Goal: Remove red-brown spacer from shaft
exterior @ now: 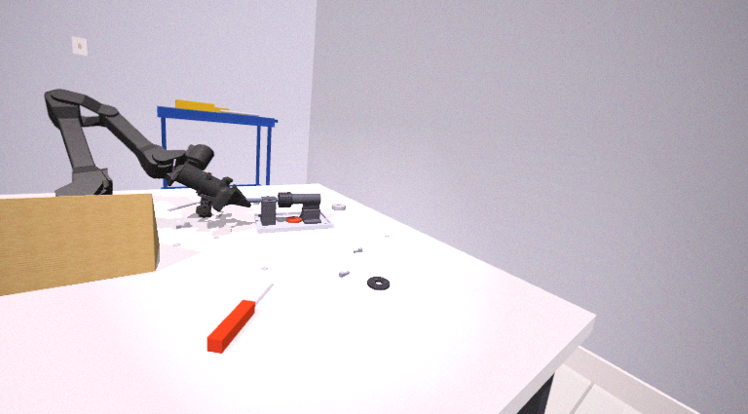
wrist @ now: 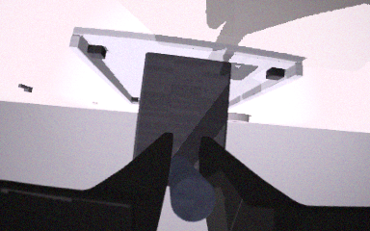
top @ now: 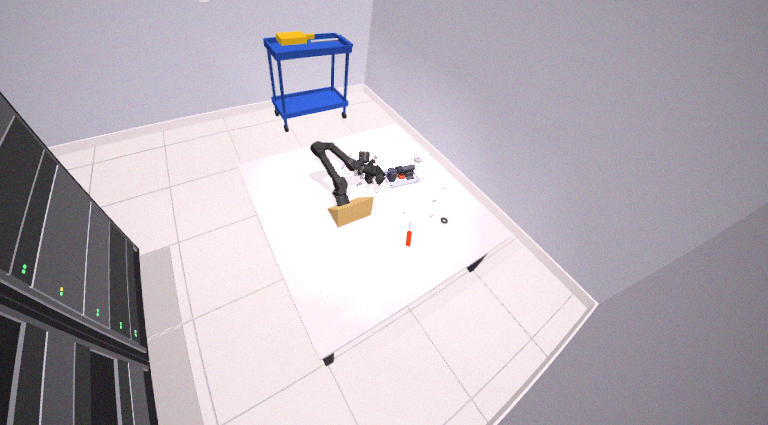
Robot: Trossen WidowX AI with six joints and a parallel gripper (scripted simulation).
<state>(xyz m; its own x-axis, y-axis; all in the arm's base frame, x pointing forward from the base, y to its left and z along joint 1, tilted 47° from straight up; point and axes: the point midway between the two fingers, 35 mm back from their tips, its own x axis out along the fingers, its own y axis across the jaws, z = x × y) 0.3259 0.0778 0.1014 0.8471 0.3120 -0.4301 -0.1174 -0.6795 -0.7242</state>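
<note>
Now: gripper tip 6 cm short of the round shaft, 1 cm to the left of it and 2 cm below it. From my gripper tip the other things lie so: grey ring 35 cm ahead, 9 cm to the left, 6 cm below; then red-brown spacer 13 cm ahead, 2 cm to the right, 5 cm below.
</note>
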